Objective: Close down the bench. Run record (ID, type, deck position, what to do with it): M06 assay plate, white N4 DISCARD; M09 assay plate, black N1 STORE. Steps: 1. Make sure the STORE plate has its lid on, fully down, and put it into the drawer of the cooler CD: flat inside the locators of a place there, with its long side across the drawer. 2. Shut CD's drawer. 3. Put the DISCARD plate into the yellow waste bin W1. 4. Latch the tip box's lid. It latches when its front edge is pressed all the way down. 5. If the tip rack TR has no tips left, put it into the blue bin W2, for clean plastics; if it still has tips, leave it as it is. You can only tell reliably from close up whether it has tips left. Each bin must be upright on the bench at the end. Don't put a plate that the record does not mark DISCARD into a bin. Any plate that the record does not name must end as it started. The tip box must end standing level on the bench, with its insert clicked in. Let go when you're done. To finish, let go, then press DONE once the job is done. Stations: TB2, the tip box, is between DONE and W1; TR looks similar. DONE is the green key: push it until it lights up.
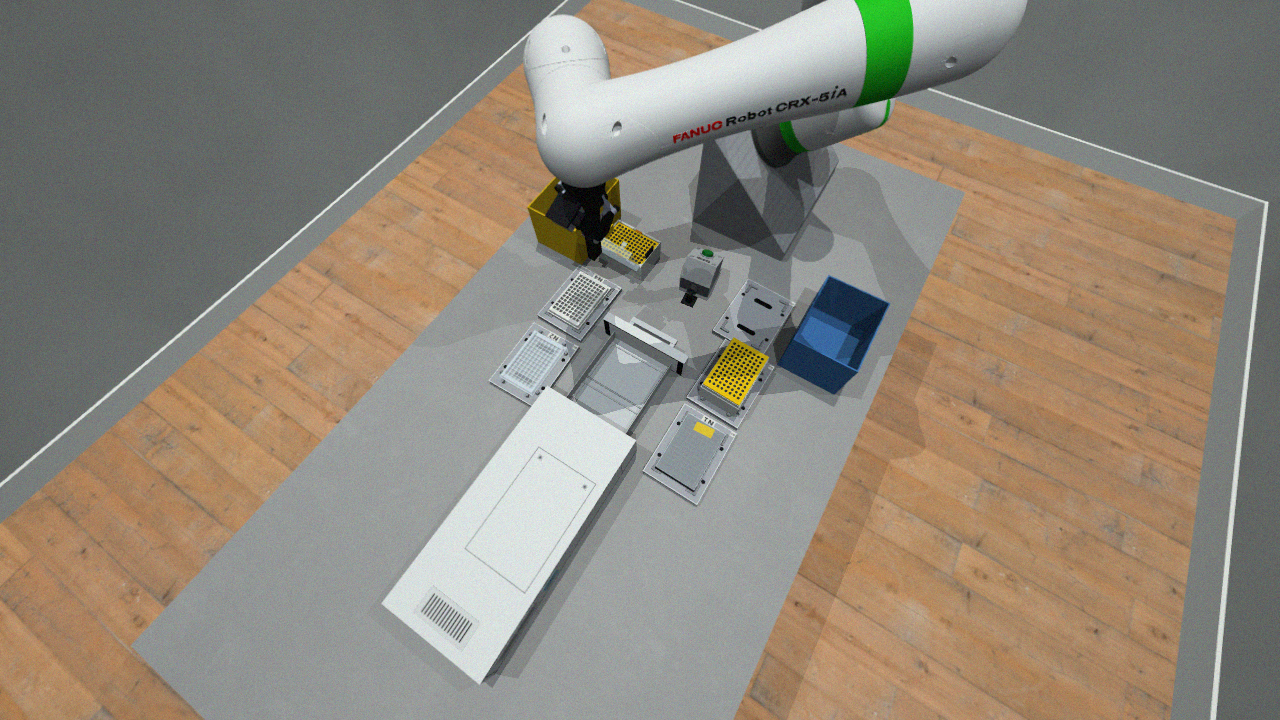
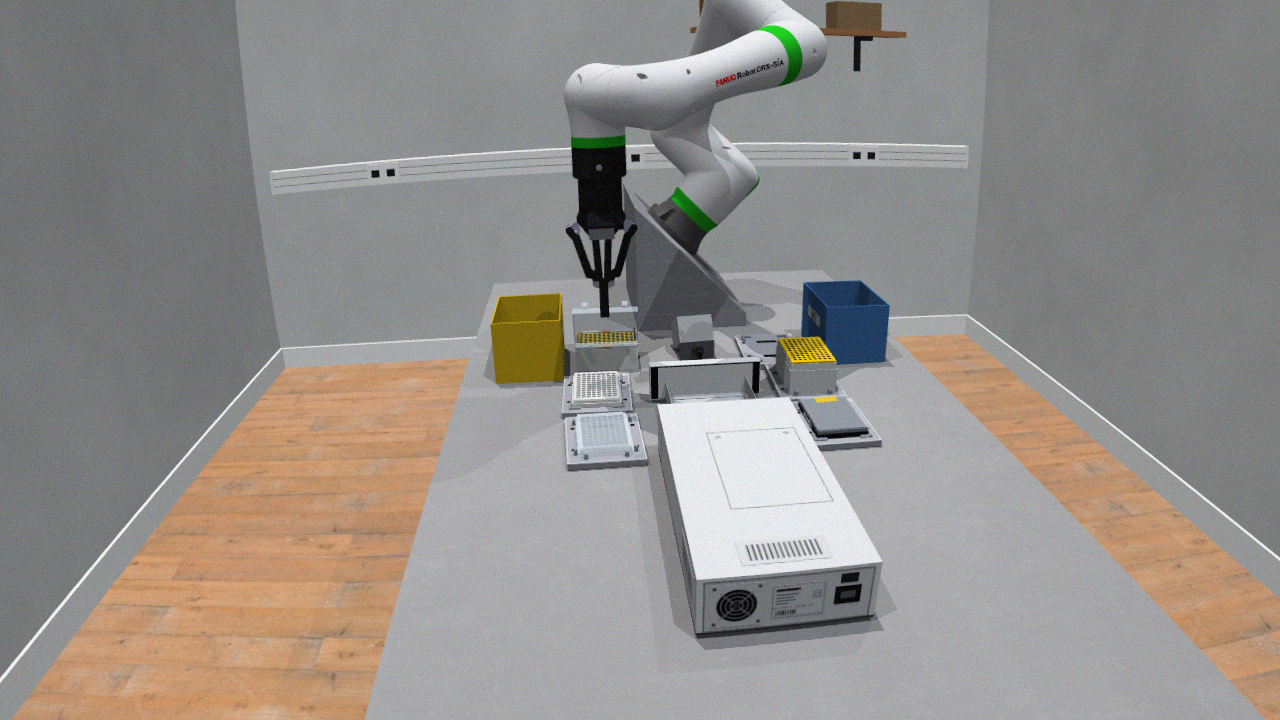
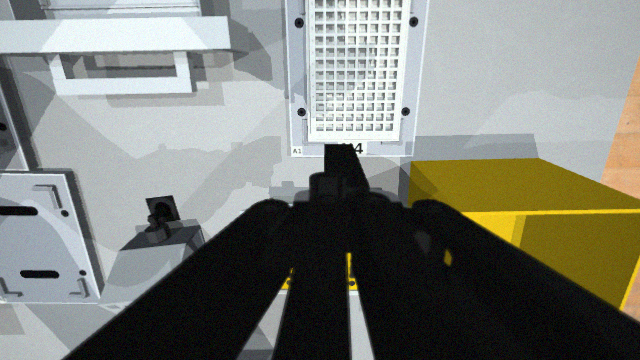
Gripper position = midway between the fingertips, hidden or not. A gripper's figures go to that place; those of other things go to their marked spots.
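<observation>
A white assay plate [image 1: 575, 305] is sitting 1.07 m from the lens, and my gripper [image 1: 595, 254] is 0.99 m from the lens.
</observation>
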